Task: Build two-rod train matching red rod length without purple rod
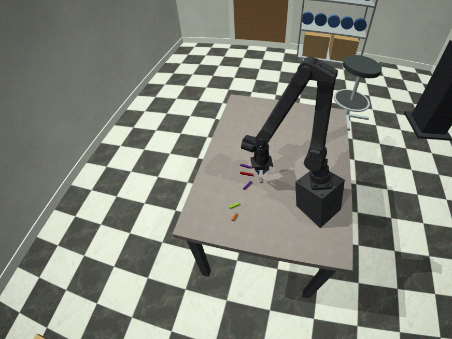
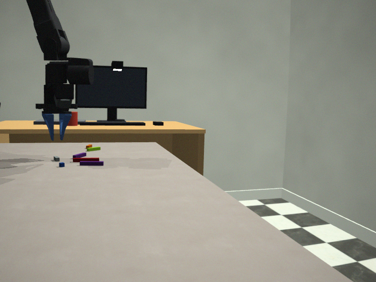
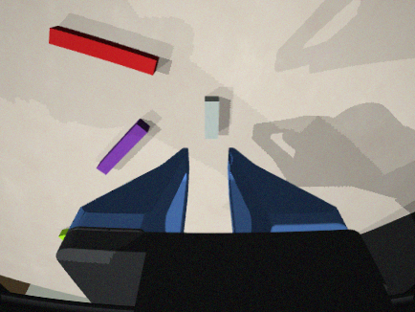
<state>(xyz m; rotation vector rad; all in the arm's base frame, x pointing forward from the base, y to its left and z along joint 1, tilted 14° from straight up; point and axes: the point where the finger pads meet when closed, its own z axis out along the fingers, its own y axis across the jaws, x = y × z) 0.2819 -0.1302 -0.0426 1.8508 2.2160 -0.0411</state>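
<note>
Now: the grey rod 60 mm below my hand. The rest, counted from my hand: red rod (70 mm ahead, 60 mm below, 40 mm to the right); blue rod (90 mm to the right, 60 mm below, 10 mm ahead); purple rod (70 mm ahead, 60 mm below, 40 mm to the left).
</note>
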